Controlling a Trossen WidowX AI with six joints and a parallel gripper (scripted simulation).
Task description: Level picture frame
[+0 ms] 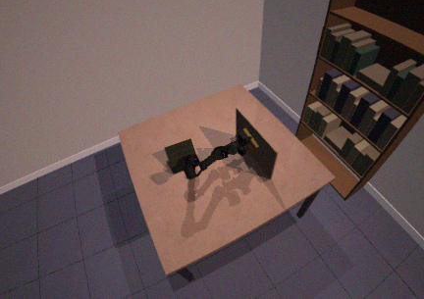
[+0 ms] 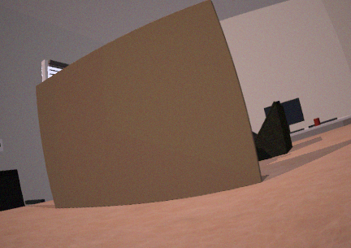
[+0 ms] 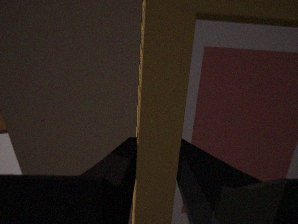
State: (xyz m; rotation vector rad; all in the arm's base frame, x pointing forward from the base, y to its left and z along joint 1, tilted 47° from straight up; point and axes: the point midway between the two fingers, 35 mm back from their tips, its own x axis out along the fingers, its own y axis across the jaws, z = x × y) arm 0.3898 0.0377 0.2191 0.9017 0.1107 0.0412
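The picture frame is 50 mm below my gripper tip and 10 mm to the left of it. Round my gripper tip: wall panel: 70 mm below, 20 mm ahead.
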